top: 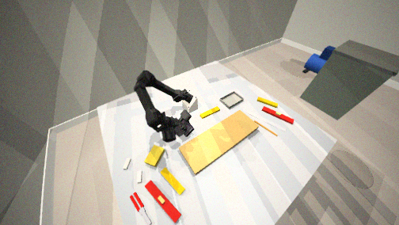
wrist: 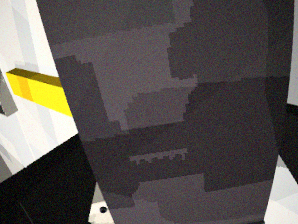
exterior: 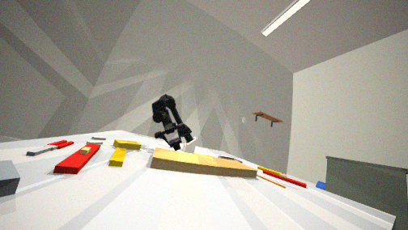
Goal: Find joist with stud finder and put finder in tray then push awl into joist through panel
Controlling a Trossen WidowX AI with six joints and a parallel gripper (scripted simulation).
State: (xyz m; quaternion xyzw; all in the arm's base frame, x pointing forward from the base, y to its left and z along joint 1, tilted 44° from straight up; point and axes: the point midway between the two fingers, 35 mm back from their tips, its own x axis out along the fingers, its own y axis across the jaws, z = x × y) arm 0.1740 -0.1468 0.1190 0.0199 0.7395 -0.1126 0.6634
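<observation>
Right now my gripper tip is 20 mm to the right of the stud finder, 20 mm above it and 10 mm past it. Also, from my gripper tip: awl 60 mm below, 30 mm to the left, 10 mm ahead; orange pencil 430 mm to the left, 350 mm ahead, 70 mm below; grey-framed tray 470 mm to the left, 60 mm below, 10 mm ahead.
</observation>
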